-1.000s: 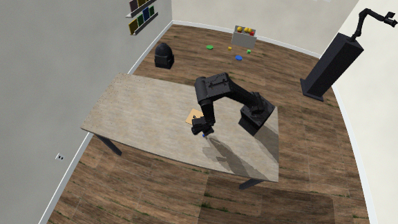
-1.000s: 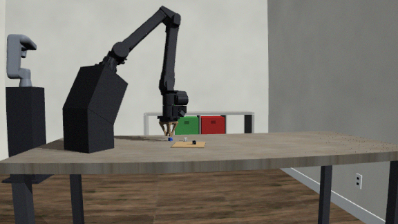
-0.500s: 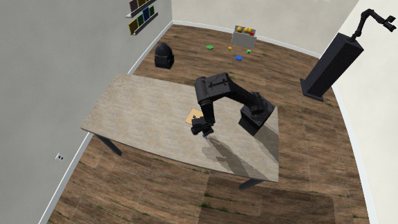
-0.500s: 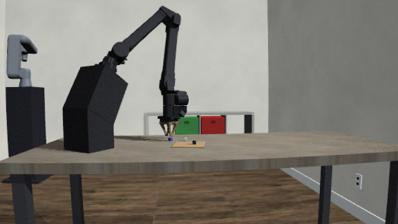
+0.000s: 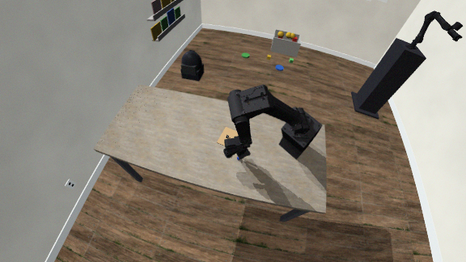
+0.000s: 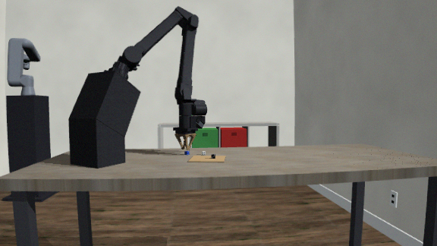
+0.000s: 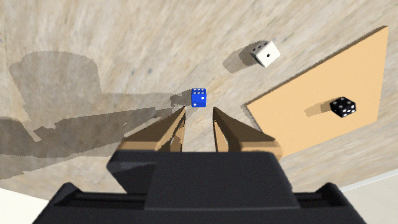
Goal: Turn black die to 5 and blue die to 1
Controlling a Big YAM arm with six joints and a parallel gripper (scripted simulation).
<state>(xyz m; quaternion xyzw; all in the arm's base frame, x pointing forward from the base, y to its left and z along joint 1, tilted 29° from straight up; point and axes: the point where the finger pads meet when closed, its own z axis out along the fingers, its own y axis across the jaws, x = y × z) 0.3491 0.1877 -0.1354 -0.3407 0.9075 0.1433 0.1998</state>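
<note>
The blue die lies 1 cm ahead of my hand, 1 cm to the left of it and 2 cm below it. Round my hand: black die (12 cm ahead, 12 cm to the right, 2 cm below); white die (8 cm ahead, 2 cm below); tan mat (10 cm ahead, 12 cm to the right, 3 cm below).
</note>
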